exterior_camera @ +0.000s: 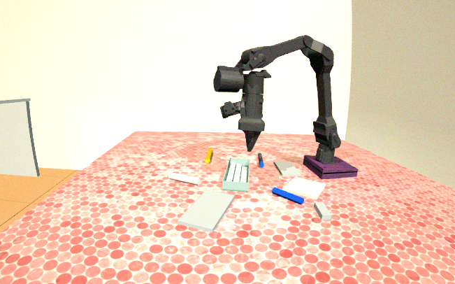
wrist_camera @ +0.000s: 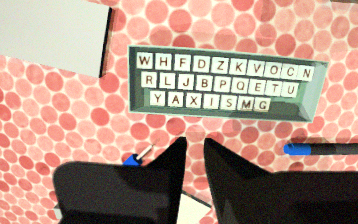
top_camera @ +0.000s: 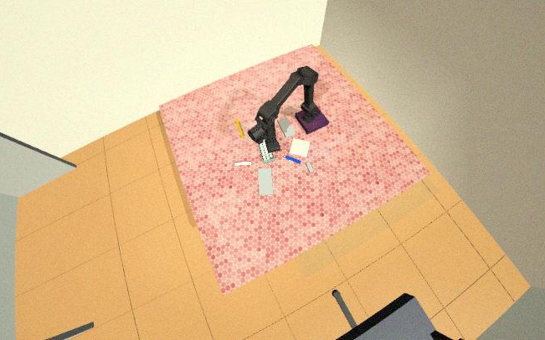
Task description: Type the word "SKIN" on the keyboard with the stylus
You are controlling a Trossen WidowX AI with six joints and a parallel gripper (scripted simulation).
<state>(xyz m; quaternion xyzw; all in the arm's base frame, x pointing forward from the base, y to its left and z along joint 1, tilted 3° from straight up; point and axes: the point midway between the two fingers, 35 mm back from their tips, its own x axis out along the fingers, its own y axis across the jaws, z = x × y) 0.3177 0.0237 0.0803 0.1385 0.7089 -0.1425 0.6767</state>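
The stylus is 50 mm behind my gripper tip, 90 mm to the left of it and 90 mm below it. The rest, counted from my gripper tip: white pad 150 mm behind, 90 mm to the left, 90 mm below; then white cylinder 180 mm ahead, 40 mm to the right, 90 mm below; then blue-and-black pen 110 mm behind, 140 mm to the right, 90 mm below.
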